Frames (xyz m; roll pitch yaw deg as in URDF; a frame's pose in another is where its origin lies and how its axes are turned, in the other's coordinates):
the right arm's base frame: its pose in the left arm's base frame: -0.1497 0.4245 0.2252 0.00 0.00 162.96
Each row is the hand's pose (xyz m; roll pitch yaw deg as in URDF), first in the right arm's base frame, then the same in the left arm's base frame.
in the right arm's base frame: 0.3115 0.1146 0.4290 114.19 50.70 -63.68
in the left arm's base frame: -0.4811 0.4062 0.6542 114.19 50.70 99.28
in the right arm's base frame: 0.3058 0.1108 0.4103 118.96 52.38 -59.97
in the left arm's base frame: -0.4745 0.4082 0.6355 118.96 52.38 102.99
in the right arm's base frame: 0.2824 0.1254 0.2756 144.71 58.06 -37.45
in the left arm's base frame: -0.4564 0.3874 0.5008 144.71 58.06 125.51
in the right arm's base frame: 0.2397 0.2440 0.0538 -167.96 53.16 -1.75
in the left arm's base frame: -0.4504 0.2615 0.2790 -167.96 53.16 161.21
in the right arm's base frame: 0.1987 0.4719 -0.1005 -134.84 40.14 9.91
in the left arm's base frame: -0.4780 0.0315 0.1247 -134.84 40.14 172.87
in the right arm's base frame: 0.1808 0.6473 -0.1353 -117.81 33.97 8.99
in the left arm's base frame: -0.5122 -0.1414 0.0899 -117.81 33.97 171.95
